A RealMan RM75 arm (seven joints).
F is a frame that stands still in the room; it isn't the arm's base.
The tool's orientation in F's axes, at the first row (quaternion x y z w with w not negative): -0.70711, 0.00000, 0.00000, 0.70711
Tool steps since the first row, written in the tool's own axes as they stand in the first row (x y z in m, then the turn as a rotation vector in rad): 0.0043, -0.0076, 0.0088, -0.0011, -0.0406, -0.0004; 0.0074, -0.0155, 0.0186, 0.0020, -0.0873, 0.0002; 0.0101, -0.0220, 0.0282, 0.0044, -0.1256, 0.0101; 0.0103, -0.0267, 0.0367, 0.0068, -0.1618, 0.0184; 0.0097, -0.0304, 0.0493, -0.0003, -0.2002, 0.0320
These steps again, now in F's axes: 0.0043, 0.0088, 0.0076, -0.0011, -0.0004, 0.0406; 0.0074, 0.0186, 0.0155, 0.0020, 0.0002, 0.0873; 0.0101, 0.0282, 0.0220, 0.0044, 0.0101, 0.1256; 0.0103, 0.0367, 0.0267, 0.0068, 0.0184, 0.1618; 0.0097, 0.0493, 0.0304, -0.0003, 0.0320, 0.2002
